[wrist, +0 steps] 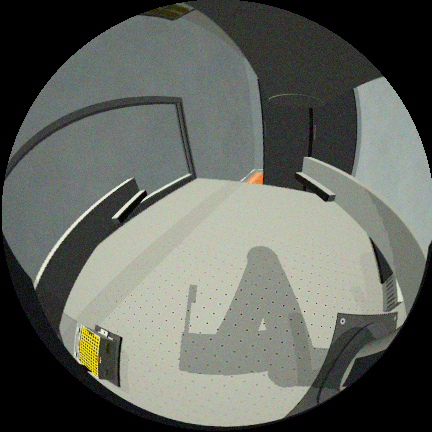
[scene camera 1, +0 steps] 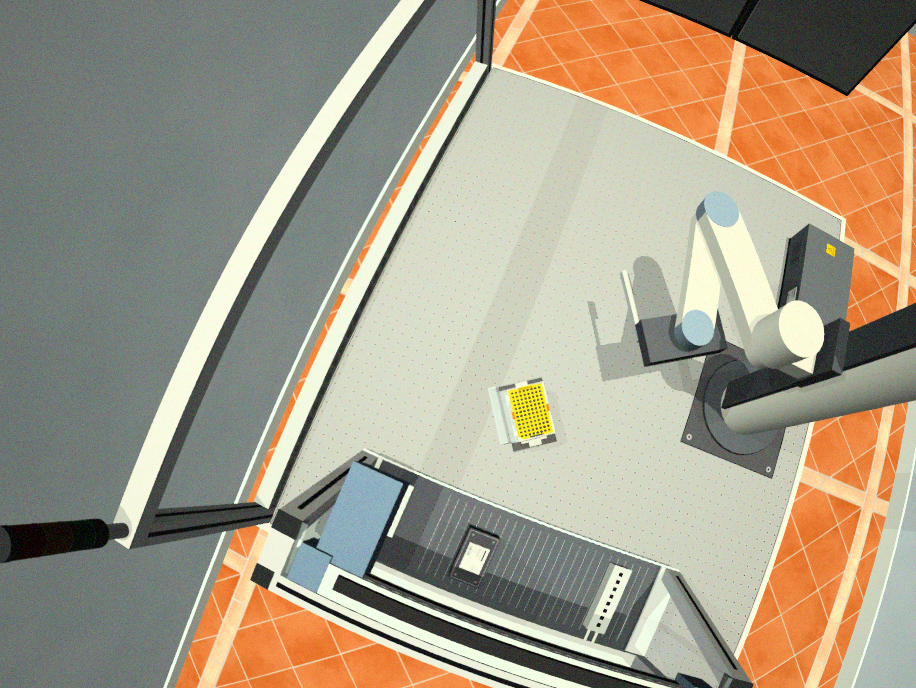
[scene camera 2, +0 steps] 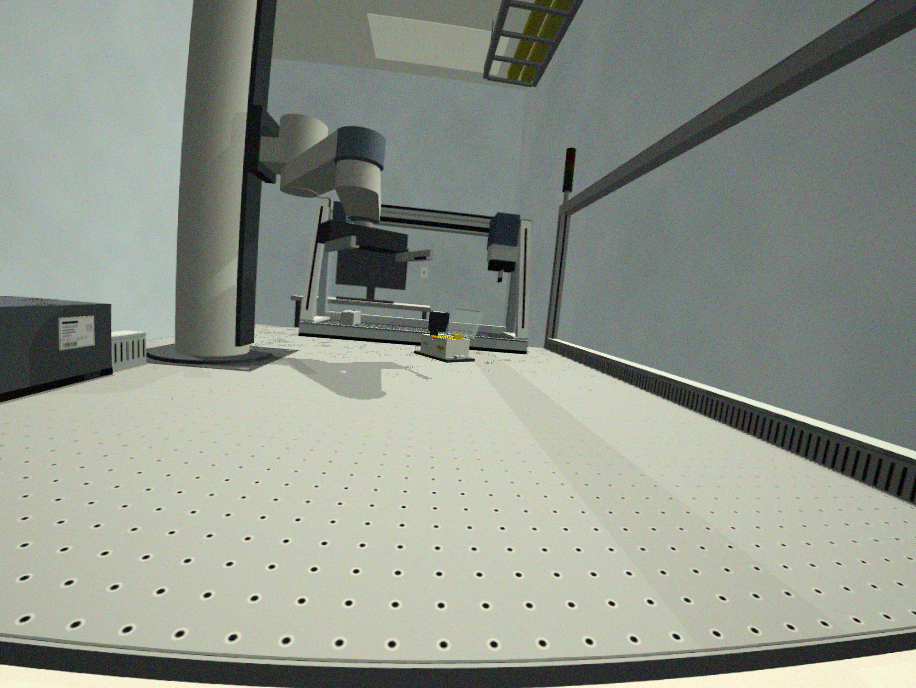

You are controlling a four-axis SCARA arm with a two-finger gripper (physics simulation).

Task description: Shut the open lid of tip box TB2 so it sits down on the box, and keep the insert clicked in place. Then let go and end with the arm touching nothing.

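Seen in the pictures: gripper, fingertip midpoint: point(wrist: 217, 171) point(scene camera 1: 657, 267) point(scene camera 2: 395, 248); arm's base, link origin: point(scene camera 1: 741, 407) point(scene camera 2: 213, 359).
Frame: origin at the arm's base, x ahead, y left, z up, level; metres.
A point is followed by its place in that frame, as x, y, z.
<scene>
The tip box point(scene camera 1: 522, 442) @[0.526, 0.294, 0.024] point(scene camera 2: 431, 346) @[0.500, 0.206, 0.044] stands on a dark base on the perforated table. Its yellow insert point(scene camera 1: 530, 411) @[0.539, 0.227, 0.070] point(scene camera 2: 448, 336) @[0.549, 0.249, 0.070] point(wrist: 89, 351) lies inside the box and looks level; its clips are too small to judge. The clear lid point(scene camera 1: 499, 416) @[0.601, 0.275, 0.157] point(scene camera 2: 467, 320) @[0.603, 0.268, 0.124] stands open, upright along one side of the box. The box label cannot be read. My gripper point(scene camera 1: 664, 272) @[0.404, -0.126, 0.268] point(scene camera 2: 383, 249) @[0.404, -0.126, 0.268] point(wrist: 217, 171) @[0.404, -0.126, 0.268] is open and empty, raised high above the table near the arm's column, well apart from the box. In scene camera 1 the arm hides one finger.
A gantry machine with a blue head point(scene camera 1: 362, 511) @[0.736, 0.529, 0.501] point(scene camera 2: 504, 231) @[0.728, 0.465, 0.437] stands beyond the box, with a slotted deck point(scene camera 1: 533, 562) @[0.397, 0.544, 0.062]. The arm's column point(scene camera 1: 821, 392) @[0.051, 0.055, 0.447] point(scene camera 2: 214, 177) @[0.027, -0.070, 0.384] and a dark controller box point(scene camera 1: 818, 266) @[-0.085, -0.428, 0.128] point(scene camera 2: 44, 351) @[-0.035, -0.367, 0.067] stand at one side. A framed side wall runs along the opposite edge.
</scene>
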